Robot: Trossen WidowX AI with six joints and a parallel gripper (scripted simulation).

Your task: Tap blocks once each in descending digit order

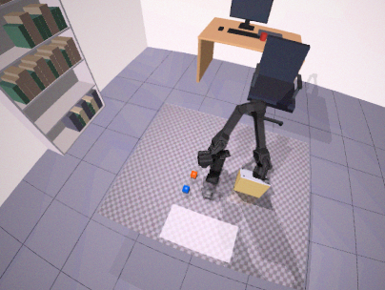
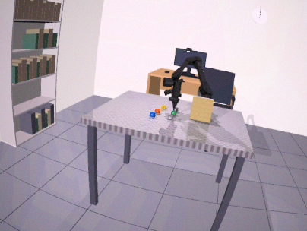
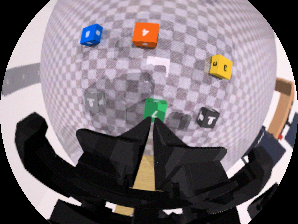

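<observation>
My gripper tip is now 30 mm above the green block. Also, from my gripper tip: yellow block: 110 mm ahead, 90 mm to the right, 30 mm below; then black block: 10 mm ahead, 100 mm to the right, 30 mm below; then orange block: 110 mm ahead, 40 mm to the left, 30 mm below.
</observation>
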